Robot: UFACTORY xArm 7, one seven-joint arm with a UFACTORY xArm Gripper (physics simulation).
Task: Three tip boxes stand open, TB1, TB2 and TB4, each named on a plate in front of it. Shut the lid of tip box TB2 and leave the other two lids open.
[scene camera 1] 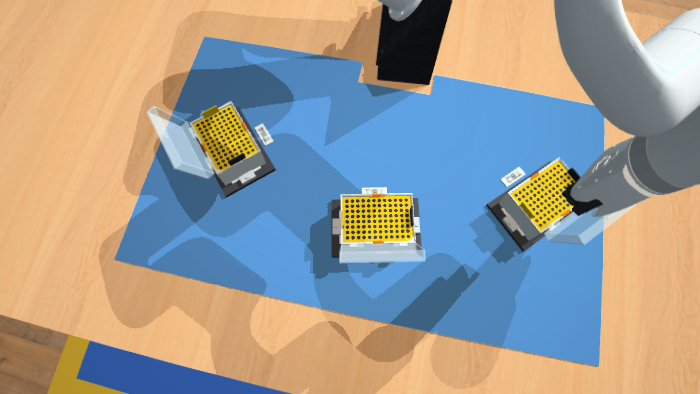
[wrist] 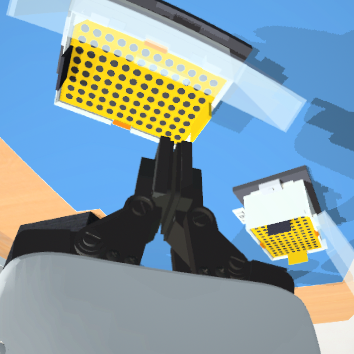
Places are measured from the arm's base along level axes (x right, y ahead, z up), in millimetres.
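Pixels of known places: gripper, fingertip midpoint: [scene camera 1: 571, 197] [wrist: 168, 158].
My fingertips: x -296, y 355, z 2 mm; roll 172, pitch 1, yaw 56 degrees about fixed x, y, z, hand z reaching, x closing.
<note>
Behind a point stands the place of what it marks.
Tip box TB2 [scene camera 1: 545, 192] @(x -290, y 318, z -79 mm) [wrist: 130, 85] @(x -301, y 317, z -80 mm) stands at the right of the mat, its name plate [scene camera 1: 512, 176] @(x -248, y 273, z -135 mm) at its upper left in the scene view. Its clear lid [scene camera 1: 576, 232] @(x -325, y 394, z -37 mm) [wrist: 270, 100] @(x -323, y 410, z 7 mm) stands open on the side away from the plate. My gripper [scene camera 1: 570, 194] @(x -296, y 355, z 2 mm) [wrist: 168, 158] @(x -296, y 355, z 2 mm) is shut and empty, its fingertips by the edge of TB2's yellow rack; whether they touch is unclear. TB4 [scene camera 1: 225, 137] @(x 277, y 327, z -80 mm) stands at the left with its clear lid [scene camera 1: 182, 150] @(x 324, y 383, z -40 mm) open. The middle box, TB1 [scene camera 1: 377, 217] @(x -17, y 419, z -80 mm) [wrist: 287, 237] @(x -18, y 420, z -80 mm), has its lid [scene camera 1: 382, 253] @(x -34, y 498, z 16 mm) [wrist: 339, 239] @(x -90, y 474, z -34 mm) open; its plate [scene camera 1: 374, 191] @(x -2, y 354, z -135 mm) is hard to read.
The boxes stand on a blue mat [scene camera 1: 300, 200] @(x 127, y 398, z -137 mm) [wrist: 40, 160] @(x -206, y 108, z -137 mm) on a wooden table [scene camera 1: 50, 200] @(x 601, y 496, z -140 mm). A black base block [scene camera 1: 410, 50] @(x -17, y 108, z -39 mm) is at the mat's back edge. My grey arm [scene camera 1: 600, 75] @(x -185, y 370, z 294 mm) hangs over the right side and hides part of TB2's right end and lid in the scene view.
</note>
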